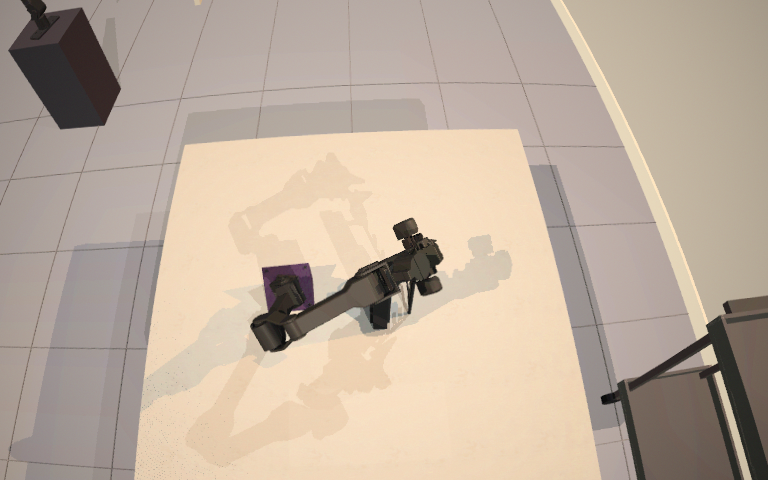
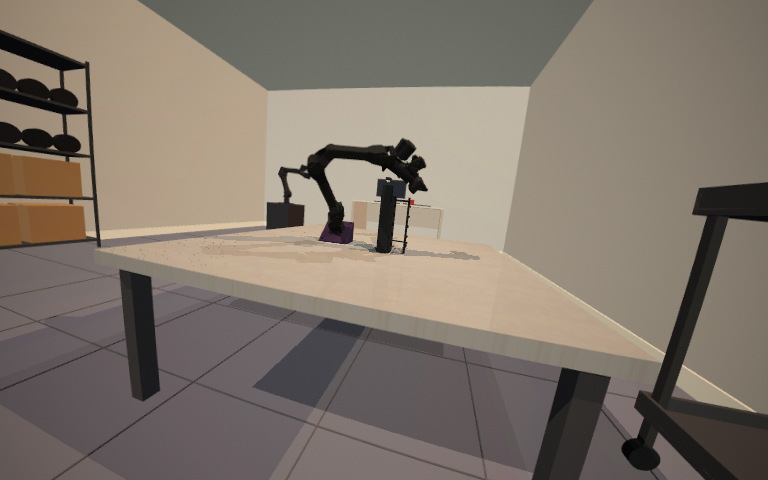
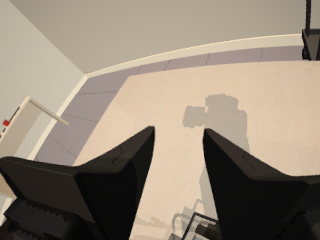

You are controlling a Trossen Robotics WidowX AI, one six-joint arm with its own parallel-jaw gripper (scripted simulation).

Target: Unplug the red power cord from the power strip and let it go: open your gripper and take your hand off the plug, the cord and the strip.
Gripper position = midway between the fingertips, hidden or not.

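Note:
What I see here is my gripper (image 1: 438, 247), and image 3 gives me another sight of my gripper (image 3: 179, 133).

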